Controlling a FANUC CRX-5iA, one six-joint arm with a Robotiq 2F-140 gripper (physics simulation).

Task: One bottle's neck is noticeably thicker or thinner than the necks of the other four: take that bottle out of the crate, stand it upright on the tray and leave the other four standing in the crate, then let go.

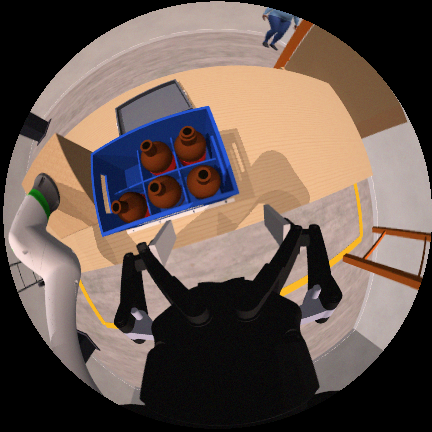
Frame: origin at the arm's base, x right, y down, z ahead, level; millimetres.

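Where they show: gripper, fingertip midpoint: [218,221]; arm's base at its link origin: [46,191].
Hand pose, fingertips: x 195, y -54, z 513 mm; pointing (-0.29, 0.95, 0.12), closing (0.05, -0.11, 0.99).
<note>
Each offset is from my fingertips to the top centre of the thing. "spot": to the spot under its first point. Level surfaces: height alone.
Five brown bottles stand in the blue crate @(spot: dz +4, dx -211, dy +65 mm) [195,117]: back middle [156,157], back right [190,146], front left [131,206], front middle [165,192] and front right [204,183]. The back-right bottle's neck looks thicker than the others, with a ring below its mouth. The back-left compartment holds no bottle. The grey tray @(spot: dz -113, dx -406, dy +208 mm) [155,106] lies behind the crate, partly hidden by it, with no bottle on its visible part. My gripper [218,221] is wide open and empty, in front of the crate's front right side and apart from the bottles.
The wooden table @(dy +213 mm) [300,110] extends to the right of the crate. A white strip @(spot: dz -64, dx -18, dy +183 mm) [185,215] runs along the crate's front. A white arm section [60,260] and a brown block [72,162] are at left. A brown panel [350,75] and orange frame [295,44] stand behind right.
</note>
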